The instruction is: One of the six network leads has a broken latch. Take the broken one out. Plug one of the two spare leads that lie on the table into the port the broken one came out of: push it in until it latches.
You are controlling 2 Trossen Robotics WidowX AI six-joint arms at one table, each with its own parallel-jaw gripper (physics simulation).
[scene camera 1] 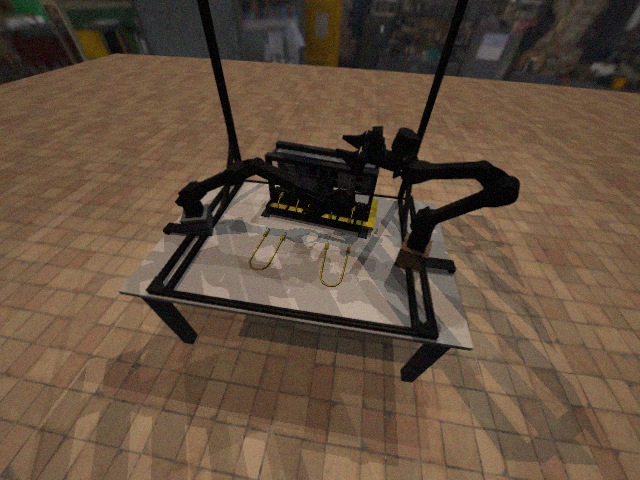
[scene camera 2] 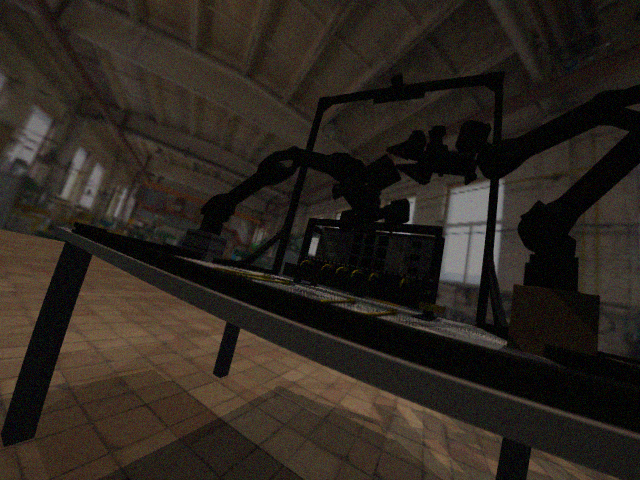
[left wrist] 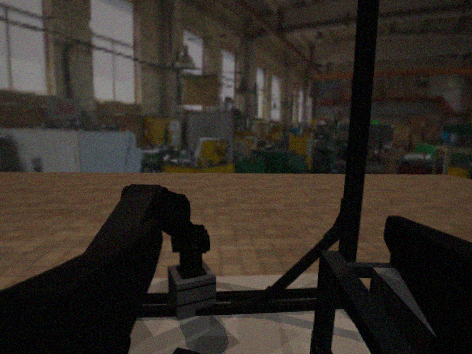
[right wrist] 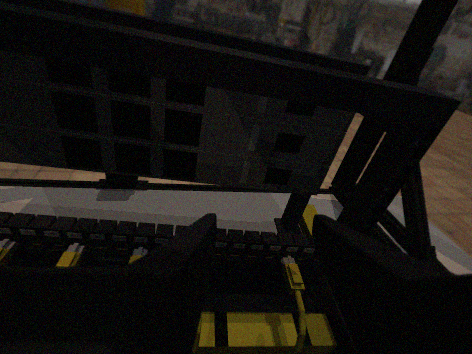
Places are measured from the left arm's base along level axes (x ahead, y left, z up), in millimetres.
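Pixels of known places: left gripper, fingertip midpoint: (scene camera 1: 339,143) (scene camera 2: 391,158) (left wrist: 272,228); right gripper, fingertip midpoint: (scene camera 2: 383,233) (right wrist: 264,223); left arm's base, origin of the base link: (scene camera 1: 417,244) (scene camera 2: 550,292); right arm's base, origin of the base link: (scene camera 1: 194,212) (scene camera 2: 208,233) (left wrist: 191,271).
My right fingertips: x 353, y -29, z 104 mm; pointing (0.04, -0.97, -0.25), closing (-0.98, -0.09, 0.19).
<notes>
For each thing: its top centre in the pictures, then the offset to it from my right fingertips. "spot": a spot on its surface instead. Level surfaces: height alone.
- black network rack, middle of its top: (right wrist: 101,22) (scene camera 2: 367,223) (scene camera 1: 320,161) 118 mm ahead, 81 mm right, 57 mm up
- yellow base plate, surface spot: (scene camera 1: 371,214) spot: 129 mm back, 130 mm right, 165 mm down
- plug, surface spot: (right wrist: 292,272) (scene camera 1: 352,207) spot: 55 mm back, 65 mm right, 111 mm down
- grey table, its level: 206 mm down
A black network rack (scene camera 1: 304,149) (scene camera 2: 418,248) (right wrist: 227,140) stands on a yellow base plate (scene camera 1: 371,214) at the back of the table. Yellow leads are plugged in a row along its lower panel; one plug (right wrist: 292,272) (scene camera 1: 352,210) sits just below and between my right gripper's fingers. Two more plugs (right wrist: 69,256) (right wrist: 138,254) show at the left. My right gripper (right wrist: 264,223) (scene camera 1: 351,192) (scene camera 2: 366,210) is half open and empty, low in front of the rack's right part. My left gripper (scene camera 1: 357,139) (scene camera 2: 413,152) (left wrist: 272,228) is wide open and empty, high above the rack's right end. Two spare U-shaped yellow leads (scene camera 1: 266,250) (scene camera 1: 334,267) lie on the table.
The grey table (scene camera 1: 375,295) carries a black frame (scene camera 1: 294,311) along its edges and two tall black uprights (scene camera 1: 218,81) (scene camera 1: 439,71) behind the rack. The right arm's base (scene camera 1: 196,216) (left wrist: 190,288) stands at the picture's left, the left arm's base (scene camera 1: 415,252) at the right.
</notes>
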